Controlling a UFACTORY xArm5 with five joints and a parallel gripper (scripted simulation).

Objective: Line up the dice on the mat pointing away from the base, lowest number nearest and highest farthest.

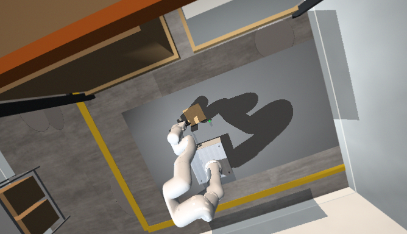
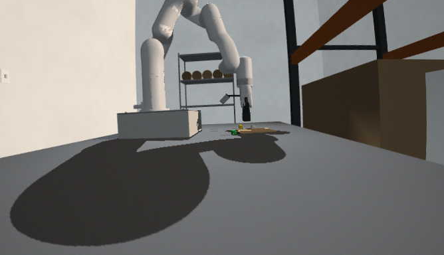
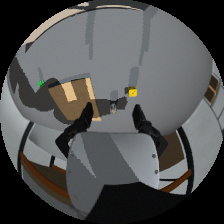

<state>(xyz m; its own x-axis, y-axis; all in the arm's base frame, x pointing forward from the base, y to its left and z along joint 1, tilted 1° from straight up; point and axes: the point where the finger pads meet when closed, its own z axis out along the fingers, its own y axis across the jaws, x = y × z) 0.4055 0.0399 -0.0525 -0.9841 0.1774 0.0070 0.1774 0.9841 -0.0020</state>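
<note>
The yellow die is 40 mm to the left of my hand, 40 mm below it and 20 mm behind it. From my hand the other things lie so: green die: 190 mm to the right, 100 mm behind, 40 mm below; then white die: 40 mm below, 30 mm ahead; then tan mat: 120 mm to the right, 40 mm below, 10 mm ahead.
</note>
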